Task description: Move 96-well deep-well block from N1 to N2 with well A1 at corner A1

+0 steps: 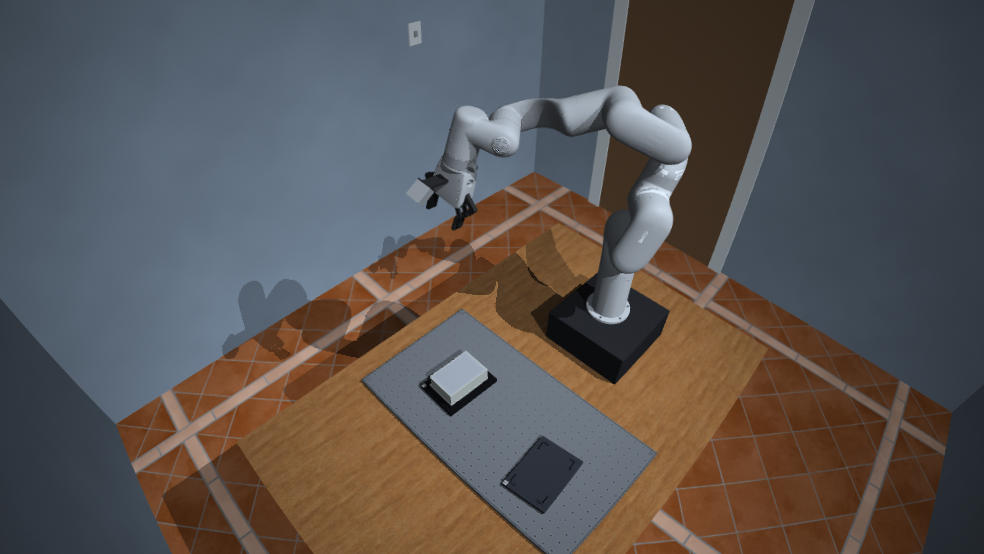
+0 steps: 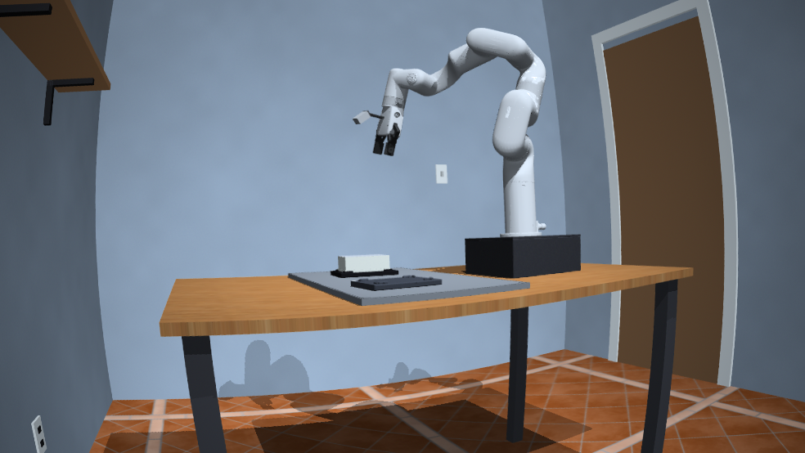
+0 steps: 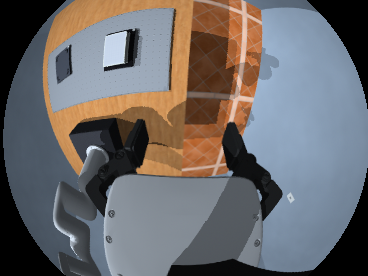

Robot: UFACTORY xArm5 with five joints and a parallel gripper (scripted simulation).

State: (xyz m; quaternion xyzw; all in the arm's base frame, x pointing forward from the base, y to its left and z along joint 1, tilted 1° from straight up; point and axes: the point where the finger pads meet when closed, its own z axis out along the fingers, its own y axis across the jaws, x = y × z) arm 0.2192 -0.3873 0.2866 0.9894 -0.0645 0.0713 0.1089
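Now: the white 96-well deep-well block 340 mm below my hand, 180 mm ahead of it and 160 mm to the left of it.
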